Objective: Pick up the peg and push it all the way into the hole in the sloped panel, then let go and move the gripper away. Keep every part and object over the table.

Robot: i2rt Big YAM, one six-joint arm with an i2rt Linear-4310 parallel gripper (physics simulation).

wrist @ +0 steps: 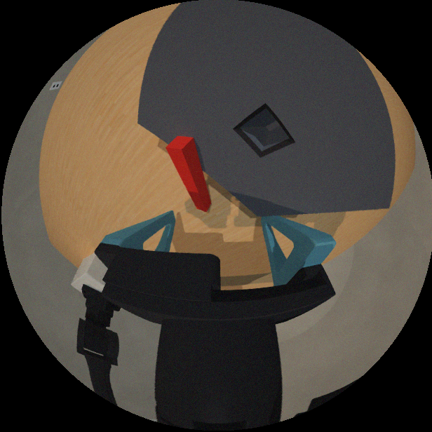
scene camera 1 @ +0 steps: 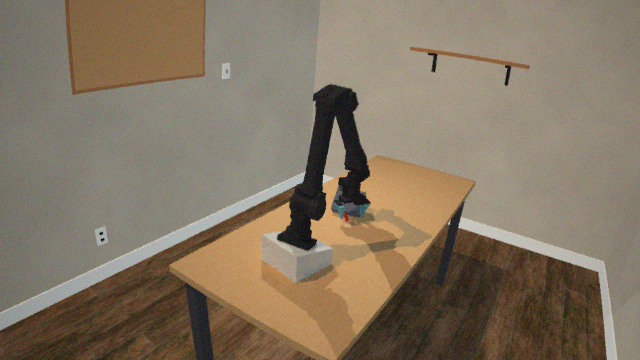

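Seen in the pictures: gripper, fingertip midpoint: (scene camera 1: 351, 217); arm's base at its link origin: (scene camera 1: 296, 241).
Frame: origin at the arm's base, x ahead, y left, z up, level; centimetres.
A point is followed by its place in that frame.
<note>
The red peg (scene camera 1: 345, 216) {y -5.9, x 39.0, z -6.7 cm} (wrist: 189, 172) is a square bar. In the wrist view it shows ahead of the fingers, left of the middle, close to the near edge of the dark sloped panel (scene camera 1: 339, 193) {y 0.4, x 47.8, z -0.7 cm} (wrist: 210, 65). Whether it touches the panel I cannot tell. The square hole (wrist: 264, 131) in the panel is right of the peg and looks empty. My gripper (scene camera 1: 354, 212) {y -8.5, x 39.0, z -6.8 cm} (wrist: 217, 214) is open with its teal fingers wide apart and nothing between them. It is low over the table, close in front of the panel; the peg's near end points into the gap between the fingertips.
The arm's pale base block (scene camera 1: 280, 257) {y 2.1, x -8.1, z -2.4 cm} (wrist: 91, 272) stands on the wooden table (scene camera 1: 240, 250) {y 21.0, x -2.8, z -8.6 cm} (wrist: 90, 150). The table's long right edge runs past the arm's shadow. A wall shelf (scene camera 1: 470, 57) and a cork board (scene camera 1: 137, 42) are on the walls, away from the arm.
</note>
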